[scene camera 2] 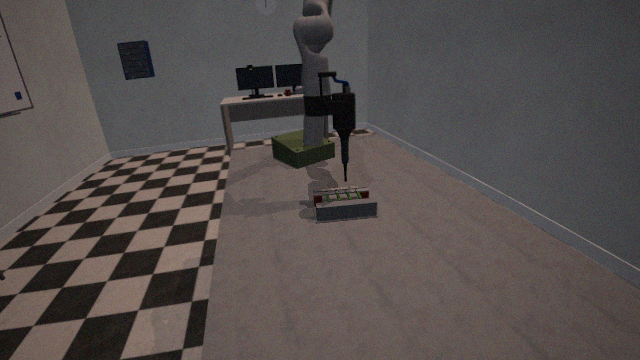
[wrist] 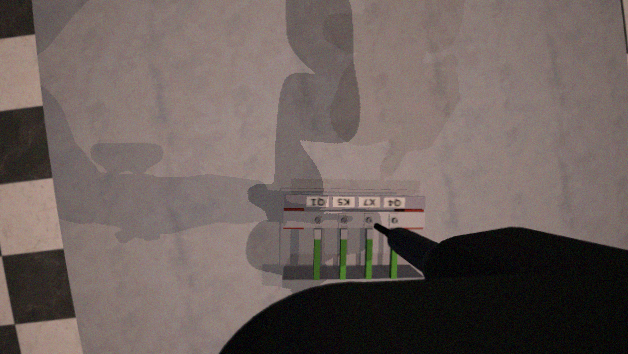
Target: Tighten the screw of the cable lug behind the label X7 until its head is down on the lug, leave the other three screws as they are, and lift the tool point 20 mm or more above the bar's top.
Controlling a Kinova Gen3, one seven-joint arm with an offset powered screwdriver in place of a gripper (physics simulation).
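The powered screwdriver has no fingers. Its tip hangs free above the terminal box, with a visible gap in the scene view. In the wrist view the tip lies just beside the screw at the label X7, and this screw's head shows uncovered. The head is too small to tell whether it sits on its lug. The screws at Q1, K5 and Q4 stand along the same pale bar. A green-sleeved cable runs from the X7 lug.
The box has a grey front wall and red parts at its ends. The arm's green base stands behind it. A desk with two monitors is at the back. The arm's shadows fall across the table and the box.
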